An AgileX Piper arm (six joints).
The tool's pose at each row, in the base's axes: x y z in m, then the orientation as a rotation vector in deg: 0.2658 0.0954 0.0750 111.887 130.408 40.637; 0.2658 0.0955 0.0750 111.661 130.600 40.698; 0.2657 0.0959 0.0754 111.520 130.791 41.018; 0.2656 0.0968 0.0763 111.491 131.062 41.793; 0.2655 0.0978 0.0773 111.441 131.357 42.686; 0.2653 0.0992 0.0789 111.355 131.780 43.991; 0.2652 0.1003 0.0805 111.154 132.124 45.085; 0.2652 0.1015 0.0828 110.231 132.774 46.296; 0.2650 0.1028 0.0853 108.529 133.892 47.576; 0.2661 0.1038 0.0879 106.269 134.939 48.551; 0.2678 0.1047 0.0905 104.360 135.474 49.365; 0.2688 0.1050 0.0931 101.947 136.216 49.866; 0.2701 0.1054 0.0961 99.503 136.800 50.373; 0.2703 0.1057 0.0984 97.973 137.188 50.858; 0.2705 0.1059 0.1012 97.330 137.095 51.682; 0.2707 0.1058 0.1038 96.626 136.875 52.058
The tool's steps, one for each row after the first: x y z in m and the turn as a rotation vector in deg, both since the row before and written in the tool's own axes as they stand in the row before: 0.0001 0.0000 0.0000 0.003 0.072 -0.183; 0.0005 0.0001 -0.0003 -0.049 0.247 -0.111; 0.0011 0.0003 -0.0006 -0.106 0.590 -0.027; 0.0012 0.0004 -0.0006 -0.135 0.666 -0.036; 0.0018 0.0006 -0.0010 -0.200 0.968 -0.056; 0.0015 0.0006 -0.0011 -0.218 0.770 -0.123; 0.0018 0.0010 -0.0016 -0.342 0.800 -0.632; 0.0020 0.0010 -0.0017 -0.358 0.892 -1.210; 0.0014 0.0022 -0.0015 -0.491 0.543 -1.569; 0.0011 0.0028 -0.0013 -0.613 0.277 -1.262; 0.0007 0.0021 -0.0017 -0.543 0.108 -1.652; 0.0008 0.0026 -0.0019 -0.635 0.041 -1.649; 0.0008 0.0013 -0.0017 -0.433 0.153 -1.020; 0.0009 0.0016 -0.0022 -0.552 0.273 -0.327; 0.0005 0.0014 -0.0021 -0.492 -0.076 -0.399
